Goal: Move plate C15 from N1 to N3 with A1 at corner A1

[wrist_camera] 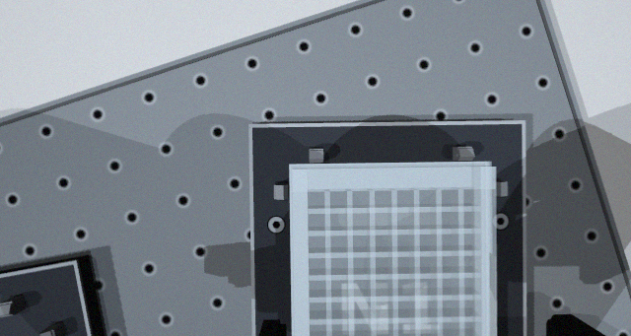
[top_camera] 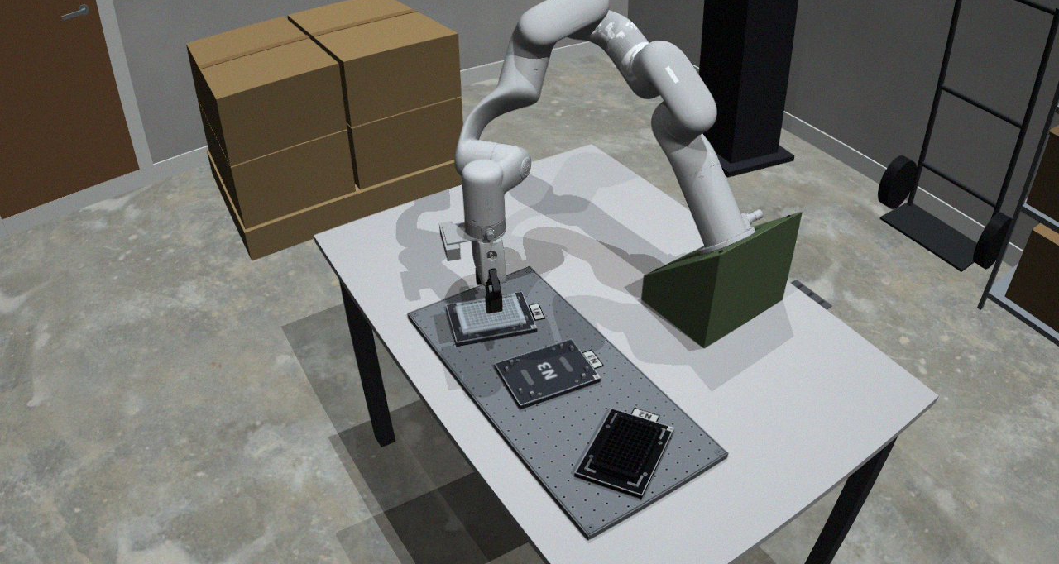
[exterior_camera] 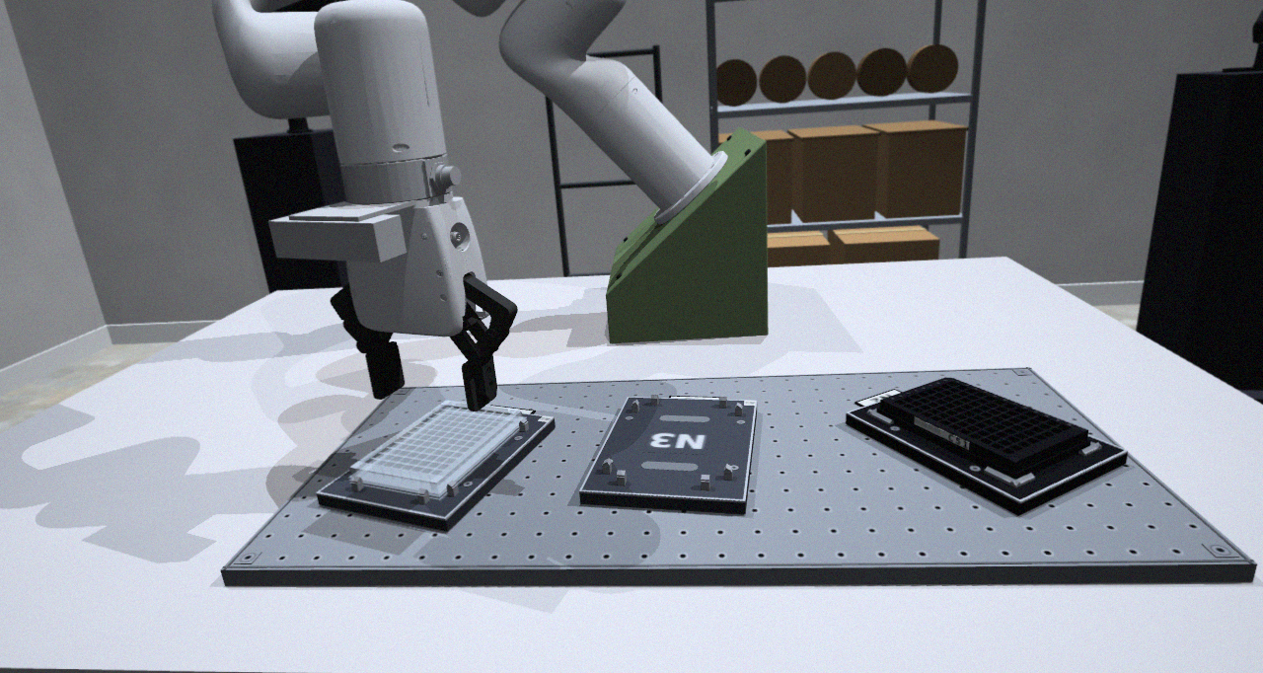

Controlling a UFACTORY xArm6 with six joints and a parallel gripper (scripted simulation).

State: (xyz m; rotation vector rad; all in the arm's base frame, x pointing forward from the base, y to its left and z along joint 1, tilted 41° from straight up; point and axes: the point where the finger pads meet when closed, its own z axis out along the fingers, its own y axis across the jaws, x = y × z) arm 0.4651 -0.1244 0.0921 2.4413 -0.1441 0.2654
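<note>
The clear plate C15 lies 50 mm below my hand. The rest, counted from my hand: black plate C51 (430 mm to the left, 70 mm behind, 50 mm below); then nest N3 (190 mm to the left, 60 mm below, 30 mm behind); then nest N1 (60 mm below).
</note>
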